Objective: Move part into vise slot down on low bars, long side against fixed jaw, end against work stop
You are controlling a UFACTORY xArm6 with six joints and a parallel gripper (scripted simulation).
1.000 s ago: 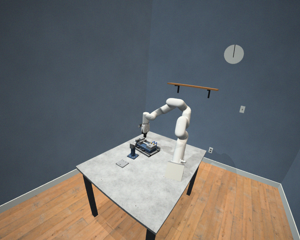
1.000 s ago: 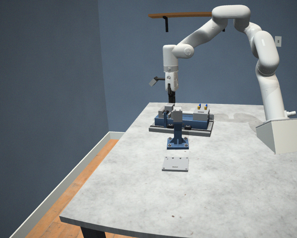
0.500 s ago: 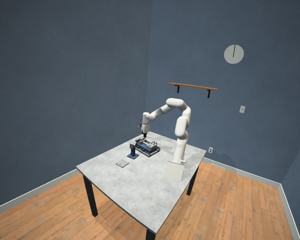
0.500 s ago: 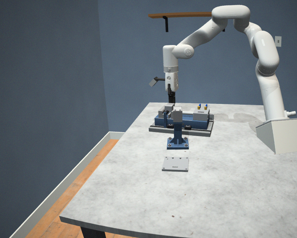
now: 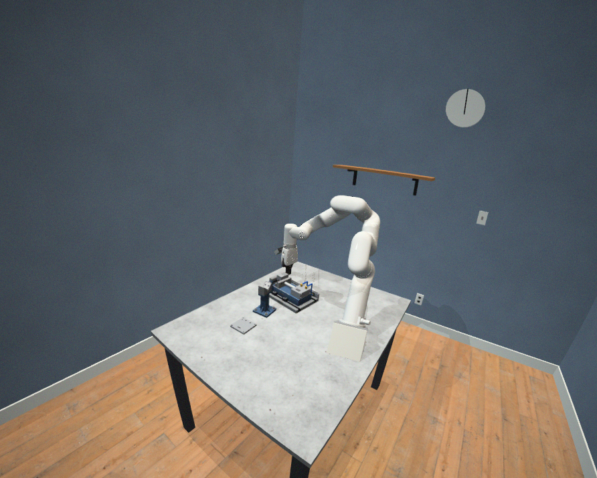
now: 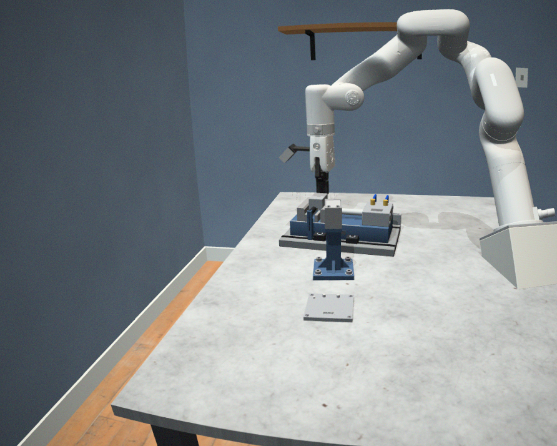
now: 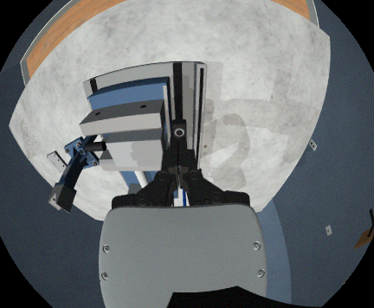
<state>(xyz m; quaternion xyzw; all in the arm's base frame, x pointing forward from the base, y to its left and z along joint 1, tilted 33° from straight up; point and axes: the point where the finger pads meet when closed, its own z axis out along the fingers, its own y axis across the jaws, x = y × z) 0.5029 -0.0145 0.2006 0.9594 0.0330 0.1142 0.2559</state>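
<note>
My gripper is now 50 mm to the right of the part and 30 mm above it. The rest, counted from my hand: fixed jaw (70 mm to the left, 40 mm below, 30 mm ahead); cylinder rod (90 mm behind, 70 mm to the left, 40 mm below); work stop (110 mm to the left, 30 mm below).
</note>
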